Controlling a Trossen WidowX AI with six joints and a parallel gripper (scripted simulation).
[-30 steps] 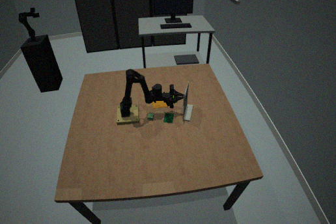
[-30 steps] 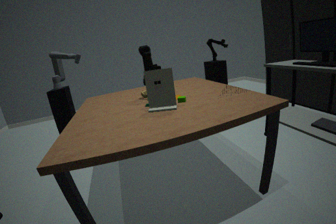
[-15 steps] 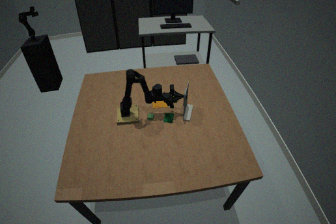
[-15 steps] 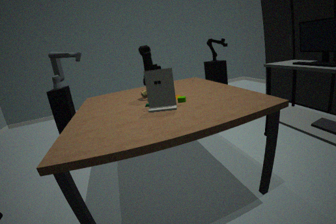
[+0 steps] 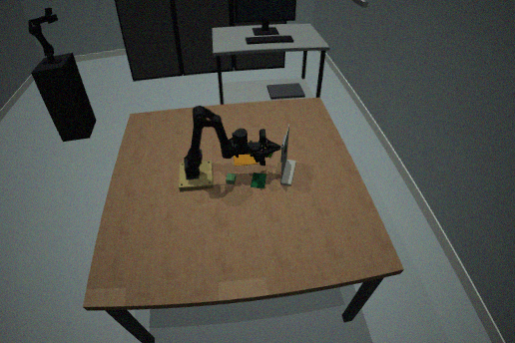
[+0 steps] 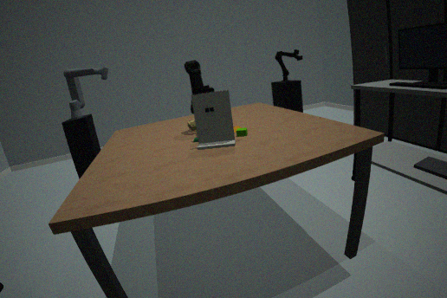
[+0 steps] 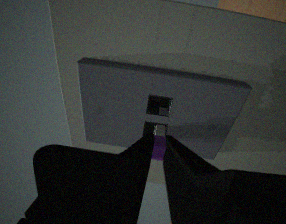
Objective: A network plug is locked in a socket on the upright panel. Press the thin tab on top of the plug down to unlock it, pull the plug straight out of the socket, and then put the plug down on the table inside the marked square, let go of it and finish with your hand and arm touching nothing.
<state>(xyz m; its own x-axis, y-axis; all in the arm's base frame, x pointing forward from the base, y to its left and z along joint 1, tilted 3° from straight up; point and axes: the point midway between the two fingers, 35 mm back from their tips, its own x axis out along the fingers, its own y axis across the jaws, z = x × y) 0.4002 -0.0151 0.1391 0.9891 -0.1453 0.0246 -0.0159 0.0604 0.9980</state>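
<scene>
The grey upright panel is 20 mm ahead of my gripper tip, 20 mm to the right of it and 60 mm below it. Also, from my gripper tip: pale green cube: 250 mm behind, 20 mm to the right, 150 mm below; then network plug: right at my gripper tip; then bright green cube: 30 mm behind, 140 mm to the left, 150 mm below.
</scene>
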